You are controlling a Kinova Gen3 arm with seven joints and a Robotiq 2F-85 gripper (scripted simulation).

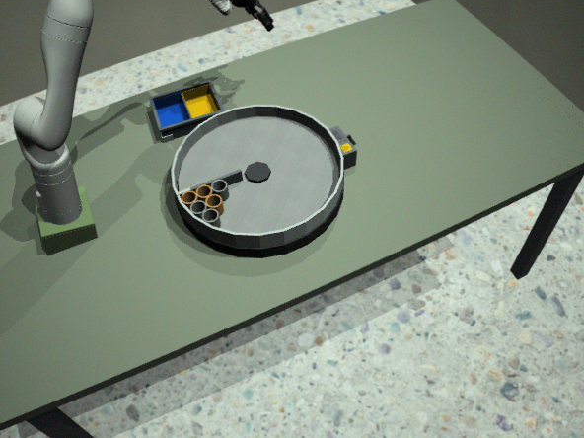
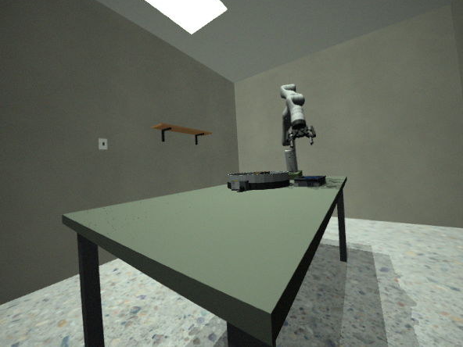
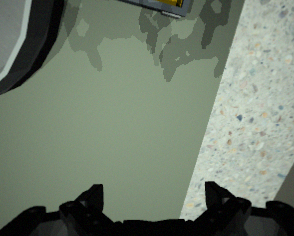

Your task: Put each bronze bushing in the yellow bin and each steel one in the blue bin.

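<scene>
My gripper is now 38 cm to the left of the turntable, 18 cm above it and 11 cm past it.
</scene>
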